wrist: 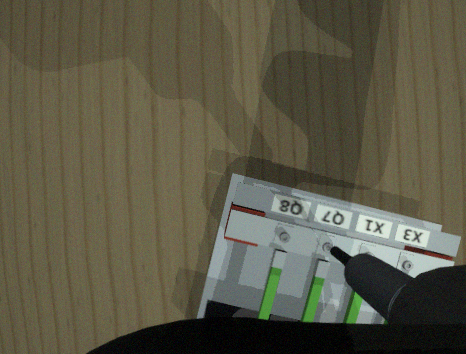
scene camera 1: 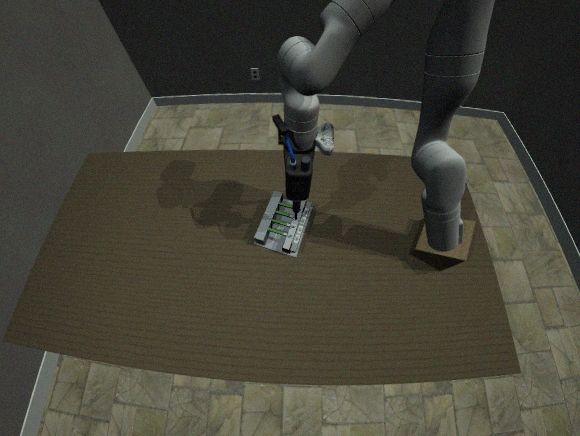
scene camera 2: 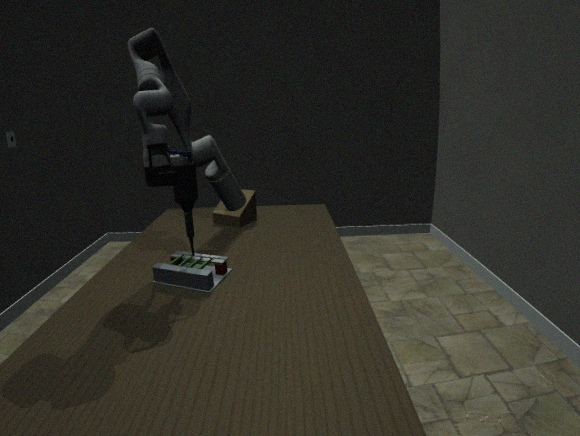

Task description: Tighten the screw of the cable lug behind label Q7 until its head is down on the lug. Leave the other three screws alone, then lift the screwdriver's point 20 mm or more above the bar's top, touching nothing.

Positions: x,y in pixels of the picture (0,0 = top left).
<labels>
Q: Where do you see a grey terminal block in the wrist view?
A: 213,309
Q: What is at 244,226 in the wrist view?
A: A pale bar.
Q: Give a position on a grey base plate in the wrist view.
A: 238,272
</labels>
